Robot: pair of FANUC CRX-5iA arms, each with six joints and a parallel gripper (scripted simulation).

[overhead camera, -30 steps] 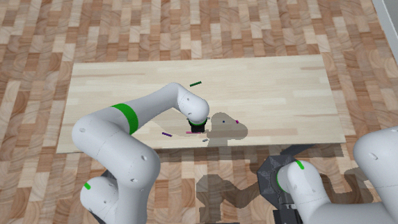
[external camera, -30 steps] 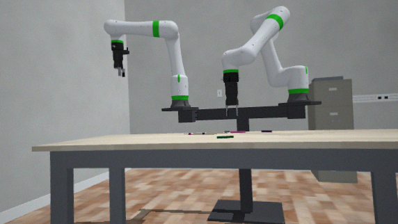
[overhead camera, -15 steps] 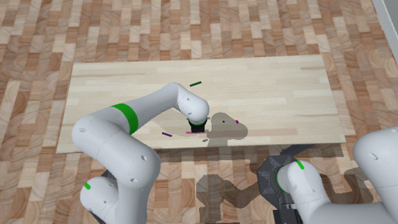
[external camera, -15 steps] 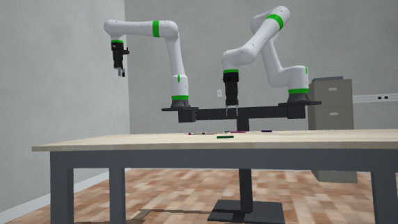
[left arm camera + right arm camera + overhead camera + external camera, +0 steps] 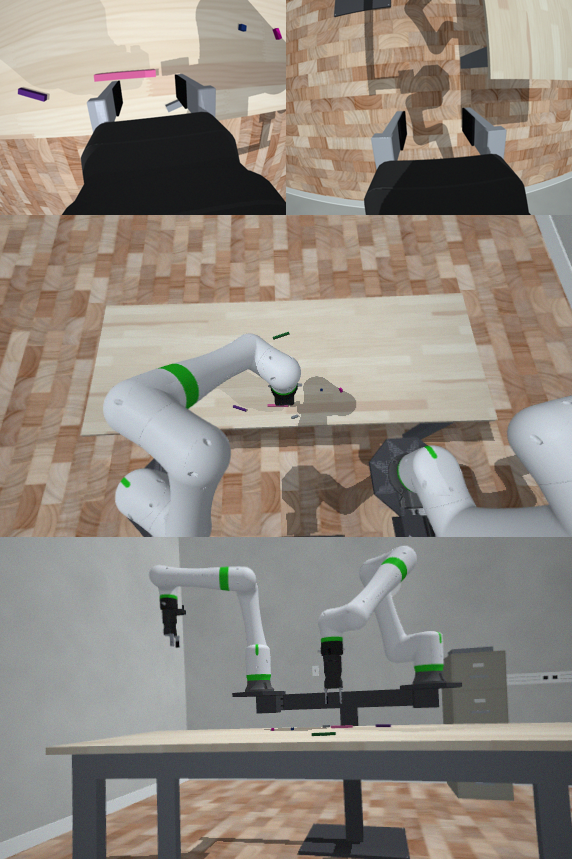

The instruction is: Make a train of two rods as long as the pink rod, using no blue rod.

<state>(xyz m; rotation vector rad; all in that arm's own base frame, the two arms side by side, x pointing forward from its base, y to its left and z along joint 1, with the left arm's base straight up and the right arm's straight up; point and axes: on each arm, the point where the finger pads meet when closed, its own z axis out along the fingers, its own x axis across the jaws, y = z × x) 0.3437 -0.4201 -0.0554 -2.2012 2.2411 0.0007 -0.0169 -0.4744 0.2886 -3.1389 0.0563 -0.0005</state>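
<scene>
My left gripper is now 20 cm to the right of the purple rod and 11 cm above it. Round my left hand: pink rod 3 cm to the left, 11 cm below; grey rod 5 cm behind, 4 cm to the right, 11 cm below; blue rod 6 cm ahead, 17 cm to the right, 11 cm below.
</scene>
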